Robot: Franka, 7 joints.
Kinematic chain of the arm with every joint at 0, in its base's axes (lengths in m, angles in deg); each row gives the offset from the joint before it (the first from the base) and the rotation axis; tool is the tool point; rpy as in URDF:
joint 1: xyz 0 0 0.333 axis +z
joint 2: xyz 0 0 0 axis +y
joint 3: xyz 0 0 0.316 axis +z
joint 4: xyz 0.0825 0 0 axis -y
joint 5: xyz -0.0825 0 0.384 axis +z
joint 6: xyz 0 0 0 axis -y
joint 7: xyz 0.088 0 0 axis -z
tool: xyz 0 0 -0.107 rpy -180 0 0
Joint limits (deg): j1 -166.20..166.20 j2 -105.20..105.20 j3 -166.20..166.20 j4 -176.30..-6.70 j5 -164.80..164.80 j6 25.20..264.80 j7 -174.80..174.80
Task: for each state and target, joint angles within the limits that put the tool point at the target. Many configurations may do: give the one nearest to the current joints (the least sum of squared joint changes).
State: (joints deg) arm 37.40 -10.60 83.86 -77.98 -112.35 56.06 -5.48
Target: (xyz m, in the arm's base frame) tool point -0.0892 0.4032 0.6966
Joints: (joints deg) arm 34.00 -16.90 73.59 -107.52 -95.77 33.75 -5.48
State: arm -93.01 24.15 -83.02 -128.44 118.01 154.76 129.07
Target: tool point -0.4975 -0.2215 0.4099
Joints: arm -69.59 23.85 -84.88 -123.06 118.73 164.06 129.07
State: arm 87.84 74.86 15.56 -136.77 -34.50 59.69 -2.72
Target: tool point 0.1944 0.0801 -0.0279
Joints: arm 77.21 79.23 -11.45 -127.45 -43.96 63.87 -2.72
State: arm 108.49 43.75 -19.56 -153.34 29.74 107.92 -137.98
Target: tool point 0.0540 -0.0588 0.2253
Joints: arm 115.16 61.92 -29.77 -176.30 3.81 70.73 -137.98
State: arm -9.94 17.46 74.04 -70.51 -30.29 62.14 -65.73
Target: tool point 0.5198 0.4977 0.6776
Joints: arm 11.31 43.98 69.25 -46.57 -36.42 104.73 -65.73
